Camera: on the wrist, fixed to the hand. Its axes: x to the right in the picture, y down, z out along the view.
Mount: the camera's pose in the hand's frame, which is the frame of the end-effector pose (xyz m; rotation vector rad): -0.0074 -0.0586 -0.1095 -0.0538 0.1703 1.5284
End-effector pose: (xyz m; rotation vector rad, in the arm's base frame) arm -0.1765 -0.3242 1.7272 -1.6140 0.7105 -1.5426
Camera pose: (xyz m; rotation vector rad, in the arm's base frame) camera -0.2923 -0.3033 1.7677 -0.5102 1.5467 -0.4730
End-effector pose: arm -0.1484 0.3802 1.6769 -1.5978 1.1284 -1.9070
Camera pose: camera -0.2394 0.4553 1.7165 -0.1974 1.6841 -0.9015
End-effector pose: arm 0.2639 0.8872 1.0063 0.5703 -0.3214 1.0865
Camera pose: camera 0.3101 0.9253 0.8973 0.0790 -0.6610 2.5594
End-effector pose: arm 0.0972 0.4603 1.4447 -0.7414 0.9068 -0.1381
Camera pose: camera 0.0209 0.3620 1.4442 0.0675 1.4237 1.1843
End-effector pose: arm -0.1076 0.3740 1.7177 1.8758 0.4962 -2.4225
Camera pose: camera -0.0161 0.4582 1.7141 1.4269 -0.6667 -1.1740
